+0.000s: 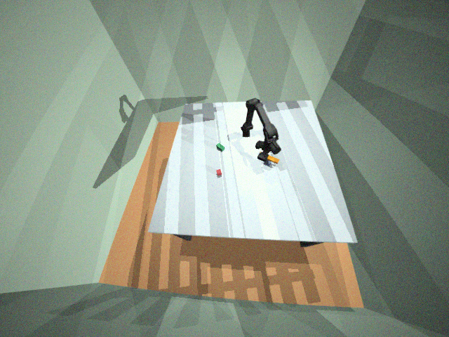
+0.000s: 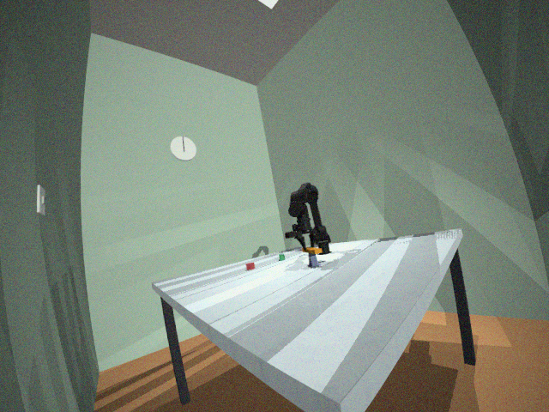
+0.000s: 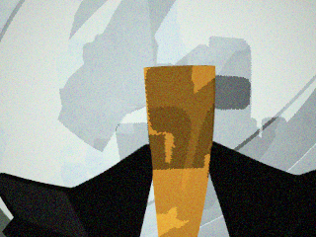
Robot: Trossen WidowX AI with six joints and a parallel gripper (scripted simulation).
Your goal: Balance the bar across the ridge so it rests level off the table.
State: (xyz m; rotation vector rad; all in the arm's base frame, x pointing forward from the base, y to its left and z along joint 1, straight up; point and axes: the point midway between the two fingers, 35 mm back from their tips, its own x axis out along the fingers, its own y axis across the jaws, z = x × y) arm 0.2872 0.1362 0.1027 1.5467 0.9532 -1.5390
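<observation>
The orange bar lies 2 cm to the left of my gripper tip and 1 cm ahead of it. Round my gripper tip: green block: 35 cm to the right, 13 cm behind, 5 cm below; then red block: 34 cm to the right, 11 cm ahead, 5 cm below.
</observation>
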